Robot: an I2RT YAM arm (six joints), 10 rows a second.
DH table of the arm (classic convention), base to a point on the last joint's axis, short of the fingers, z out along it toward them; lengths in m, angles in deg. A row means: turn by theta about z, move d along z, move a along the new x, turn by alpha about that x. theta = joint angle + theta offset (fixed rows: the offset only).
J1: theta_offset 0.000  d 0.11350  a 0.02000  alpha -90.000
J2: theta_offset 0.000  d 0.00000  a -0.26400  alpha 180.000
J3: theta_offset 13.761  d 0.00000  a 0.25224  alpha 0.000
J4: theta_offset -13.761  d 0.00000  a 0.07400  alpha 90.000
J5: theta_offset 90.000  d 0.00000  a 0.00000  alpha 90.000
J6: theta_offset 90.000  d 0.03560  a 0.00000  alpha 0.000
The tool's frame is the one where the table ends.
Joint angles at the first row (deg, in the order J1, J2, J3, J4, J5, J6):
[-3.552, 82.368, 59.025, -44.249, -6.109, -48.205]
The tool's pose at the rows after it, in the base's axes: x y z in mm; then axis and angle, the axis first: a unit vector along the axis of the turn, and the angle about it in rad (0 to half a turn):
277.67 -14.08 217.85 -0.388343 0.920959 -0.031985 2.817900
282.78 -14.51 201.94 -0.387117 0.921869 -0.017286 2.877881
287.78 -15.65 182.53 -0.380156 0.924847 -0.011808 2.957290
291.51 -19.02 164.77 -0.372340 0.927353 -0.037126 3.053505
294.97 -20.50 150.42 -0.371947 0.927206 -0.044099 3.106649
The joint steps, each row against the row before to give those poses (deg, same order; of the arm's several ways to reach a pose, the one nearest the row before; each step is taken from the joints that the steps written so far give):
[0.022, 2.732, -0.219, -1.180, 1.202, -0.263]
[-0.021, 3.452, -0.001, -0.372, 0.022, -0.021]
[0.021, 4.090, -0.064, -0.196, 1.508, 0.568]
[0.001, 3.736, -0.024, 0.044, 5.049, 0.547]
[-0.001, 3.038, 0.002, 0.632, 2.033, -0.001]

